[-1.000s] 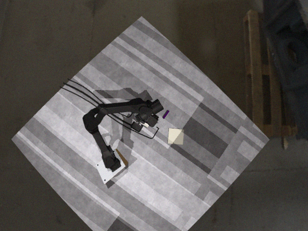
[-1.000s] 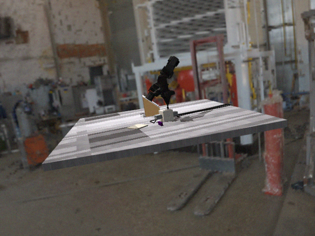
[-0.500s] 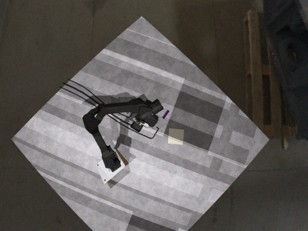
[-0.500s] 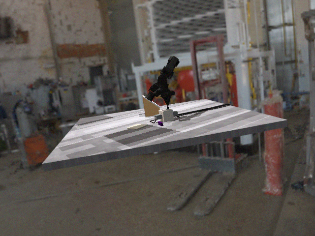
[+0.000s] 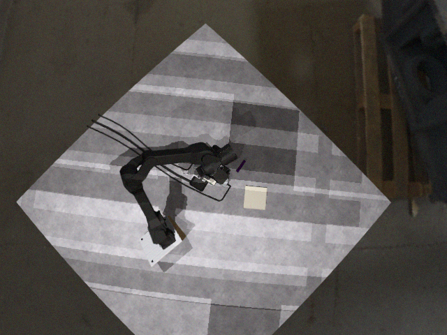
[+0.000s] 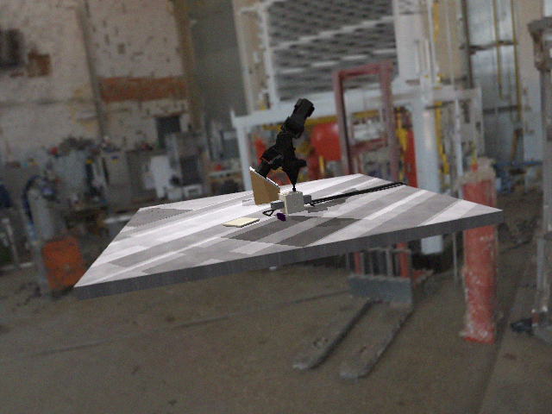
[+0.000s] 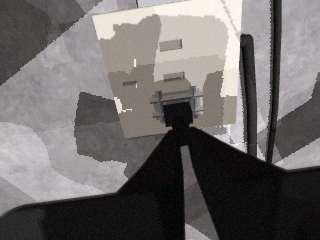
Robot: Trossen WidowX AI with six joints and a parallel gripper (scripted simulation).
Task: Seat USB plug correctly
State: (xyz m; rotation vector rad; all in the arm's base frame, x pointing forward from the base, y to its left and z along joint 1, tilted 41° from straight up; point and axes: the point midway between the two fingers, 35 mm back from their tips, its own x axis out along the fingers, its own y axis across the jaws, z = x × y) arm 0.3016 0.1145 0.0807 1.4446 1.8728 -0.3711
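My gripper tip is 2 cm above the dark USB plug. Also, from my gripper tip: small purple block 14 cm ahead, 10 cm below, 7 cm to the right; then cream flat pad 22 cm to the right, 11 cm ahead, 10 cm below.
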